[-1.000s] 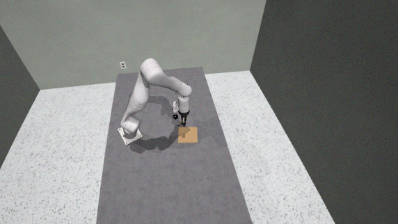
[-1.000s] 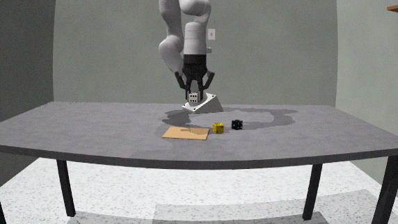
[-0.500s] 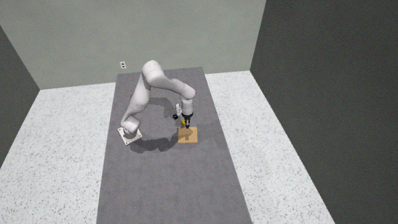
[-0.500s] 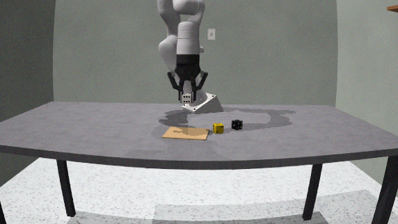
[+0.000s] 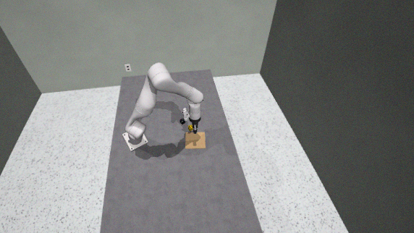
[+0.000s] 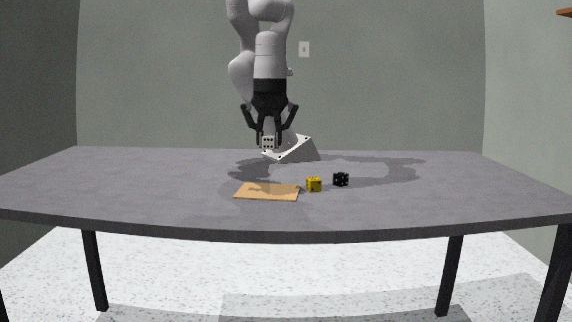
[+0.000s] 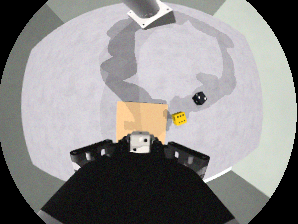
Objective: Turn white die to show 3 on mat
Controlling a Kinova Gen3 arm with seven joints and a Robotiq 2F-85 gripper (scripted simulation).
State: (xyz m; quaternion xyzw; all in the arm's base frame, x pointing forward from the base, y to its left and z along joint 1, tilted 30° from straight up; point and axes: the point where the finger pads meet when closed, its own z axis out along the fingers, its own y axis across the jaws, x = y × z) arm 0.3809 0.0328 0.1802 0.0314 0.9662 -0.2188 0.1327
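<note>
Now: hand 12 cm above the tan mat. Also, from my hand: white die 1 cm below; yellow die 2 cm behind, 11 cm to the left, 11 cm below; black die 7 cm behind, 18 cm to the left, 11 cm below.
</note>
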